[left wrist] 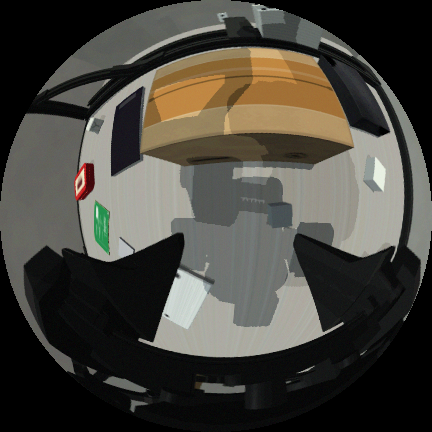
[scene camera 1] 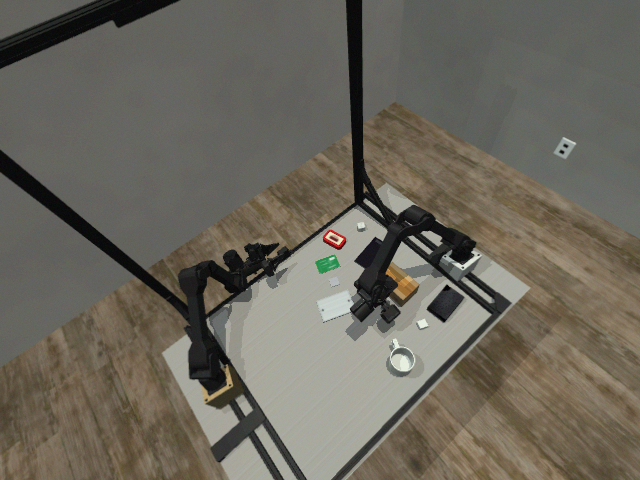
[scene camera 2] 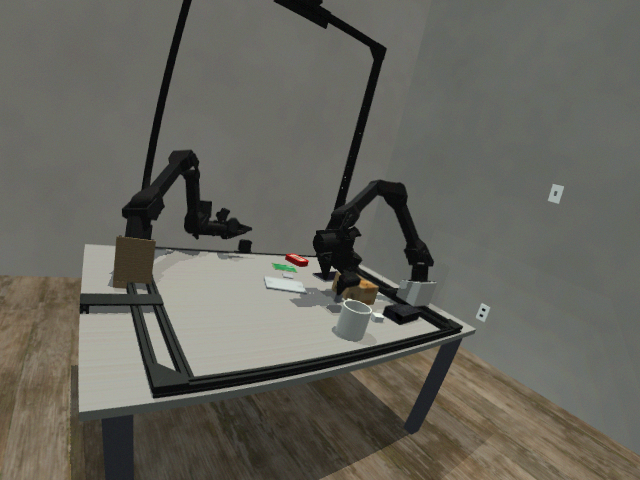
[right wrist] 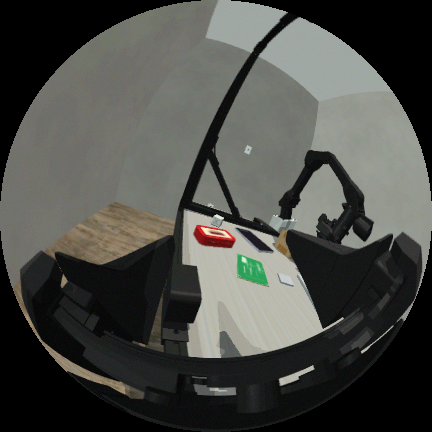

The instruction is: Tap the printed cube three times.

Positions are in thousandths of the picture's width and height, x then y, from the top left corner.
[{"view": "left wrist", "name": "my left gripper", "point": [559,554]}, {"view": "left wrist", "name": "black tablet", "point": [295,286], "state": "on the table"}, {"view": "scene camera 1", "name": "my right gripper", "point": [440,518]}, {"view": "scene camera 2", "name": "my left gripper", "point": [518,599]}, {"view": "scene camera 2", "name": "my right gripper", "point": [390,480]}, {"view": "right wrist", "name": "my right gripper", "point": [538,554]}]
